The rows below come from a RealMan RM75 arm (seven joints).
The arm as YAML. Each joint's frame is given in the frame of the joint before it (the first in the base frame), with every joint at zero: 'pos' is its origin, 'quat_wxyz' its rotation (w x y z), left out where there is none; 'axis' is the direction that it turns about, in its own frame. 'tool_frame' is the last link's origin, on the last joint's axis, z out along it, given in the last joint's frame.
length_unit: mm
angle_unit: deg
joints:
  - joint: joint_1
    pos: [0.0, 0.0, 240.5]
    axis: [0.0, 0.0, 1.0]
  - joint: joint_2
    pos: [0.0, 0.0, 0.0]
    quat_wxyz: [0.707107, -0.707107, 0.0, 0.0]
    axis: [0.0, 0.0, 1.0]
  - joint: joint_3
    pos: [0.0, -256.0, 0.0]
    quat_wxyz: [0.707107, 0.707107, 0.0, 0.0]
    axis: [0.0, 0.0, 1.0]
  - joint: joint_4
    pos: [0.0, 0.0, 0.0]
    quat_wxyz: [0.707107, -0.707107, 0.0, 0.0]
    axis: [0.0, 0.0, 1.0]
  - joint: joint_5
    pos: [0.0, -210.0, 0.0]
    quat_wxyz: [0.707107, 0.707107, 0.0, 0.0]
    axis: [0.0, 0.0, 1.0]
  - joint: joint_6
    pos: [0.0, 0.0, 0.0]
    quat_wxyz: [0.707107, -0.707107, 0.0, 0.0]
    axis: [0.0, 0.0, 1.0]
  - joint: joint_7
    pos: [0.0, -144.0, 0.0]
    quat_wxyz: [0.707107, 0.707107, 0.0, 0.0]
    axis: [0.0, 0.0, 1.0]
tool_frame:
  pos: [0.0, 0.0, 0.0]
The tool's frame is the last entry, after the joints.
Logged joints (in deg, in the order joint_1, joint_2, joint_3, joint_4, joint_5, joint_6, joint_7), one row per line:
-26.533 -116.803 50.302 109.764 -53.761 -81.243 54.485
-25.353 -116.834 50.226 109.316 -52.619 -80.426 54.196
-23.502 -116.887 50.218 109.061 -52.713 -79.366 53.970
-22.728 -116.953 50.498 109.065 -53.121 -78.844 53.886
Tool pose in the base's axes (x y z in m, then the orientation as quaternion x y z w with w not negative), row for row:
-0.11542 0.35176 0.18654 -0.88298 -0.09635 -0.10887 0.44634
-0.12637 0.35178 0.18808 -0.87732 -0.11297 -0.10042 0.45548
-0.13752 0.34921 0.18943 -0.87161 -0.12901 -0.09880 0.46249
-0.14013 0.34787 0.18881 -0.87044 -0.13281 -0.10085 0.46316
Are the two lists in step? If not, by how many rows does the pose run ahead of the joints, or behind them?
They are in step.
